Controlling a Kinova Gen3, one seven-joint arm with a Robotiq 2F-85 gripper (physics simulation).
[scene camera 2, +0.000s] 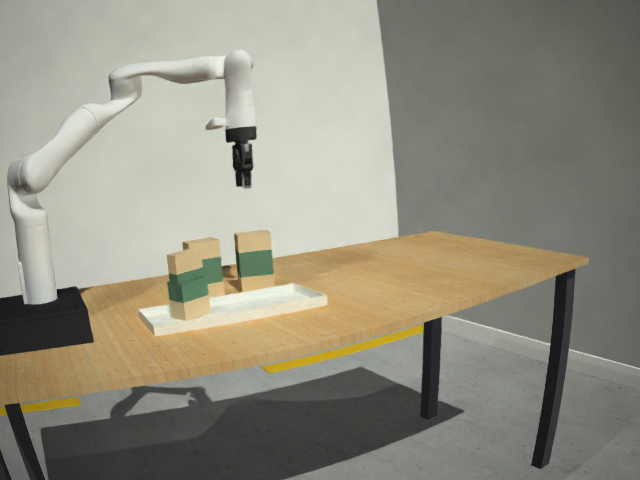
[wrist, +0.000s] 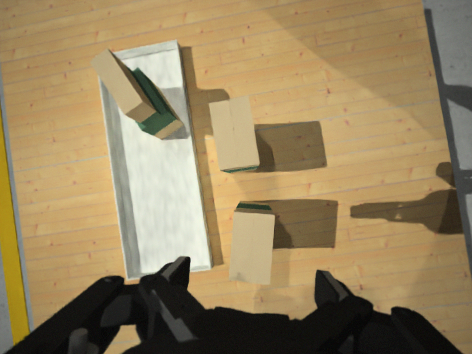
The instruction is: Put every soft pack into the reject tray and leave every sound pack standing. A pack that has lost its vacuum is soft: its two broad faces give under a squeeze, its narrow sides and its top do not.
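Places are measured from the arm's base along level axes (x ahead, y left, z up), in millimetres.
Where they show: gripper, fingertip midpoint: (scene camera 2: 243, 187) (wrist: 251, 277); arm's base, link origin: (scene camera 2: 41, 299).
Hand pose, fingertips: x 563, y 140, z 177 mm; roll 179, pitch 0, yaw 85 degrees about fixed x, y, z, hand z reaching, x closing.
Each offset is from my fingertips to the top centre of the thing. Level surfaces: height alone.
My gripper (scene camera 2: 243, 184) (wrist: 251, 277) is open and empty. It hangs well above the right-hand pack {dx +12, dy +0, dz -110 mm} (scene camera 2: 254, 262) (wrist: 252, 237), which stands upright behind the tray. Another pack {dx -122, dy -19, dz -110 mm} (scene camera 2: 212, 268) (wrist: 234, 132) stands upright behind the tray, further left in the scene view. The white reject tray {dx -104, dy -171, dz -228 mm} (scene camera 2: 268, 311) (wrist: 165, 200) holds a beige-and-green pack {dx -188, dy -161, dz -107 mm} (scene camera 2: 188, 289) (wrist: 122, 87) at its left end in the scene view. This pack is turned at an angle, and its upper part is offset from its lower part; whether it is one pack or two I cannot tell.
The wooden table {dz -250 mm} (scene camera 2: 413, 268) (wrist: 300, 75) carries the tray and packs. The robot's black base (scene camera 2: 43, 322) stands at the left in the scene view. The two packs behind the tray stand close to its long edge, with a gap between them.
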